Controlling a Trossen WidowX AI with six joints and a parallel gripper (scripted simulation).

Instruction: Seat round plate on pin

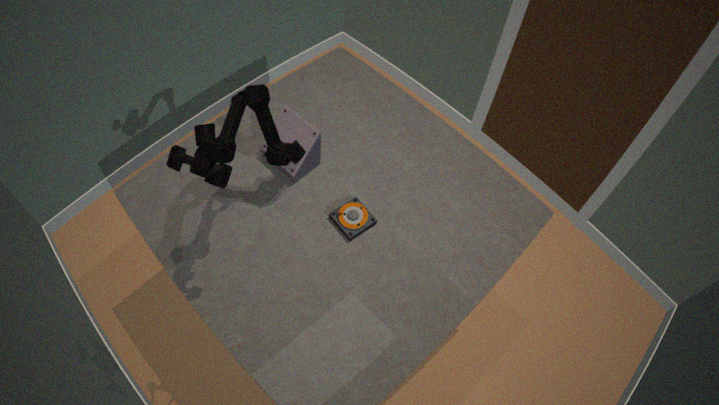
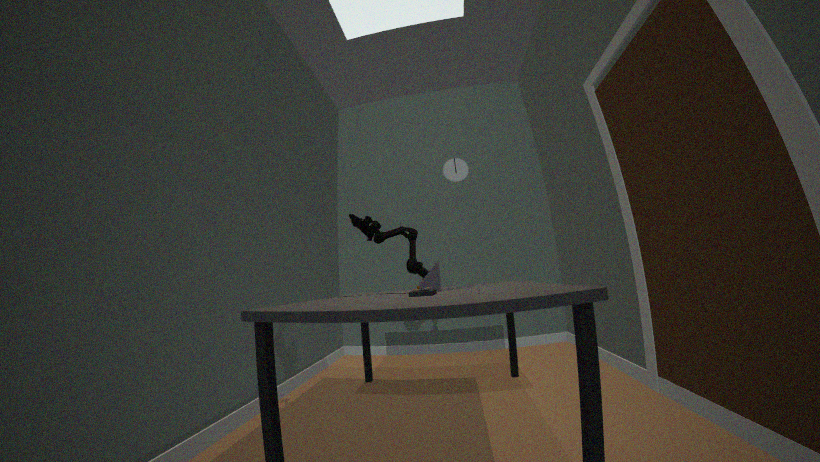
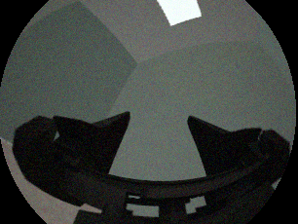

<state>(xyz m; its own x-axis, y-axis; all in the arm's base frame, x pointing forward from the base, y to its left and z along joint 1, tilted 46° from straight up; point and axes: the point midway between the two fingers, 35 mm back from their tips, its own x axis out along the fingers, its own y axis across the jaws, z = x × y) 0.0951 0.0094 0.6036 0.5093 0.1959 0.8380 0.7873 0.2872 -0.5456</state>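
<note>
Now: the square base 520 mm below my gripper tip, 470 mm to the left of it and 140 mm ahead of it.
</note>
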